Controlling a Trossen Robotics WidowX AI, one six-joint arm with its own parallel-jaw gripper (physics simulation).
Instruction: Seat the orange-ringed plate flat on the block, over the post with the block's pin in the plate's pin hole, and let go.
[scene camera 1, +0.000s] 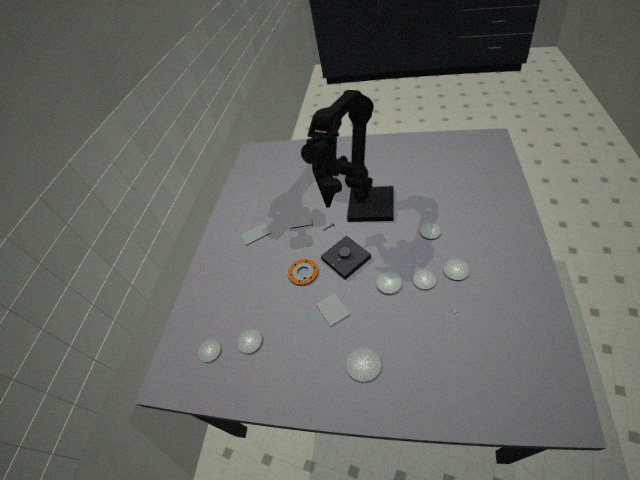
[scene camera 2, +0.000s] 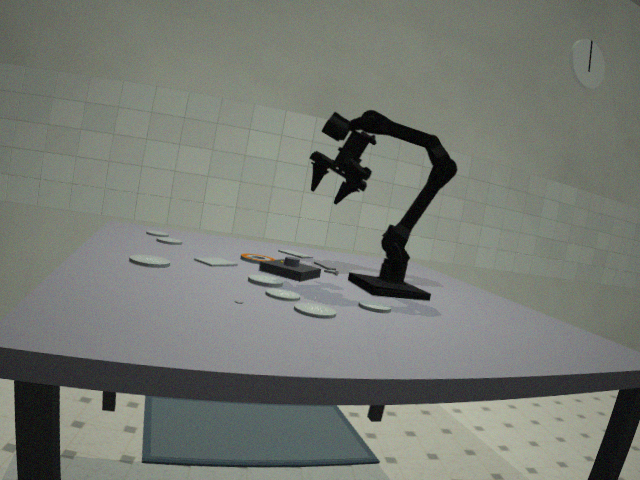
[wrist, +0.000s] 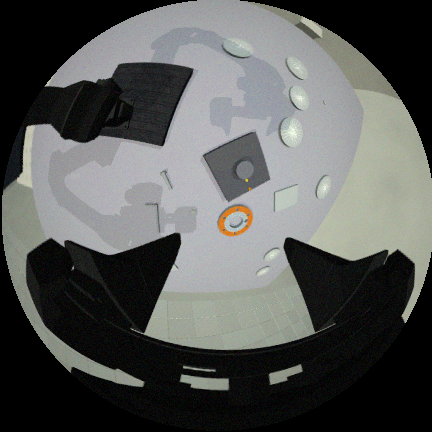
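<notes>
My gripper (scene camera 2: 323, 197) holds nothing, and it is open. I can see the gripper in scene camera 1 too (scene camera 1: 325, 200), and the wrist view has it as well (wrist: 233, 241). On the table rests a plate (wrist: 223, 222).
</notes>
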